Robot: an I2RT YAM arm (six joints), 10 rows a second.
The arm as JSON. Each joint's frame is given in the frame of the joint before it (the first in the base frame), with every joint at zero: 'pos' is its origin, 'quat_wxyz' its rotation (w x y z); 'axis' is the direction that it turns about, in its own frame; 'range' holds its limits. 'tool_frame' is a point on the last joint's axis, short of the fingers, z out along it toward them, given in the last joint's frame.
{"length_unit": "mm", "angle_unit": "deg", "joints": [
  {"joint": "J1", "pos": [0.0, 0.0, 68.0], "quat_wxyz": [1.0, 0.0, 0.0, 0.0], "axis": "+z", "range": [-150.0, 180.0]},
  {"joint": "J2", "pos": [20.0, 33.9, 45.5], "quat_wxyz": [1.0, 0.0, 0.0, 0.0], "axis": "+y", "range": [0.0, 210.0]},
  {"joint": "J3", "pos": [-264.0, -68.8, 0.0], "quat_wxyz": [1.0, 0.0, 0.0, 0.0], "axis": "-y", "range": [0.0, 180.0]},
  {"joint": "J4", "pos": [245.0, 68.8, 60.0], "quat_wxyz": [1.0, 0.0, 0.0, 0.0], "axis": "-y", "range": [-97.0, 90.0]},
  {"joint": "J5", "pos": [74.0, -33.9, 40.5], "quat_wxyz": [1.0, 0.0, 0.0, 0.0], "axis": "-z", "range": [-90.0, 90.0]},
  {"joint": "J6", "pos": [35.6, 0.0, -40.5], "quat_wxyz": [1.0, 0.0, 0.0, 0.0], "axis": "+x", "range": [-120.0, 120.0]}
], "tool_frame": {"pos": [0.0, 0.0, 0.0], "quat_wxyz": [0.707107, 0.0, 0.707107, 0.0]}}
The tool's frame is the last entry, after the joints.
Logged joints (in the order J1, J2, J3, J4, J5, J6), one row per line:
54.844 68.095 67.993 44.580 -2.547 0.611
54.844 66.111 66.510 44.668 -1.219 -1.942
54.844 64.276 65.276 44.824 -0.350 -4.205
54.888 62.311 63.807 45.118 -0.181 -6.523
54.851 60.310 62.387 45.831 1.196 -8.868
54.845 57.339 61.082 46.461 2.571 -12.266
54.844 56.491 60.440 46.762 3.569 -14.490
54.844 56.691 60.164 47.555 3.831 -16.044
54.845 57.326 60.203 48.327 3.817 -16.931
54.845 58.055 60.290 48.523 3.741 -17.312
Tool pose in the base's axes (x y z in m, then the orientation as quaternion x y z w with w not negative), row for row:
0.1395 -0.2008 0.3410 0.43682 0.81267 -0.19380 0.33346
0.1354 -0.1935 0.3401 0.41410 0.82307 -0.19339 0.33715
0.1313 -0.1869 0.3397 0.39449 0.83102 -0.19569 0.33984
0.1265 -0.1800 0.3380 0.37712 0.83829 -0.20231 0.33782
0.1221 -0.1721 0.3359 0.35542 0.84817 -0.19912 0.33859
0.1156 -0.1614 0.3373 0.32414 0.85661 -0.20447 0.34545
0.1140 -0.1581 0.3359 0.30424 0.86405 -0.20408 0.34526
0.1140 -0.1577 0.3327 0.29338 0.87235 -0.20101 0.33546
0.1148 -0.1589 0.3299 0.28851 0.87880 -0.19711 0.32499
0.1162 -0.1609 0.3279 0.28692 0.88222 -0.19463 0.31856
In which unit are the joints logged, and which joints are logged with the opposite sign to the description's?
The joints are logged in degrees. Opposite sign: J1, J4, J5.
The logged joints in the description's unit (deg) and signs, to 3 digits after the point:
-54.844 68.095 67.993 -44.580 2.547 0.611
-54.844 66.111 66.510 -44.668 1.219 -1.942
-54.844 64.276 65.276 -44.824 0.350 -4.205
-54.888 62.311 63.807 -45.118 0.181 -6.523
-54.851 60.310 62.387 -45.831 -1.196 -8.868
-54.845 57.339 61.082 -46.461 -2.571 -12.266
-54.844 56.491 60.440 -46.762 -3.569 -14.490
-54.844 56.691 60.164 -47.555 -3.831 -16.044
-54.845 57.326 60.203 -48.327 -3.817 -16.931
-54.845 58.055 60.290 -48.523 -3.741 -17.312

